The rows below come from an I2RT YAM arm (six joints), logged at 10 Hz.
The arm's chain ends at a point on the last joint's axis. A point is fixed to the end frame.
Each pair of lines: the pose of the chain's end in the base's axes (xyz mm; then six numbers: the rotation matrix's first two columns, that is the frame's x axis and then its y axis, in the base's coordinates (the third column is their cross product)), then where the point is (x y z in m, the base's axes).
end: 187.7, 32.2, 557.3, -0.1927, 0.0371, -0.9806, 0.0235, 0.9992, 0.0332
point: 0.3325 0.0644 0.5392
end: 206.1, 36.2, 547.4, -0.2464, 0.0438, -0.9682, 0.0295, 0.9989, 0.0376
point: 0.3498 0.0680 0.5216
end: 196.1, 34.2, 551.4, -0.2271, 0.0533, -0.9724, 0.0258, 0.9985, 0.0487
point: 0.3402 0.0666 0.5288
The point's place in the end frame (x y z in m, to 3 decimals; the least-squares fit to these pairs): -0.009 0.035 0.145
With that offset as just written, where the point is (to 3 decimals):
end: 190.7, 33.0, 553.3, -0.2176, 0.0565, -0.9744, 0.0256, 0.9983, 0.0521
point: 0.335 0.065 0.532
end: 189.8, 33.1, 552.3, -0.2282, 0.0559, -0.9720, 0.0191, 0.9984, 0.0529
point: 0.334 0.067 0.530
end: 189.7, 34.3, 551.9, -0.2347, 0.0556, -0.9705, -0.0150, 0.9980, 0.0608
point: 0.332 0.073 0.529
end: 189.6, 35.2, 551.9, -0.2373, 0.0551, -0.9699, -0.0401, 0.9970, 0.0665
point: 0.331 0.078 0.529
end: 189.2, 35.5, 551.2, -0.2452, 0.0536, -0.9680, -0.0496, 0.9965, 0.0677
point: 0.330 0.079 0.527
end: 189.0, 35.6, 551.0, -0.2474, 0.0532, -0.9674, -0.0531, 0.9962, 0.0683
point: 0.330 0.080 0.527
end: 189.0, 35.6, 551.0, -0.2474, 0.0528, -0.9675, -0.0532, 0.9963, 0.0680
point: 0.330 0.080 0.527
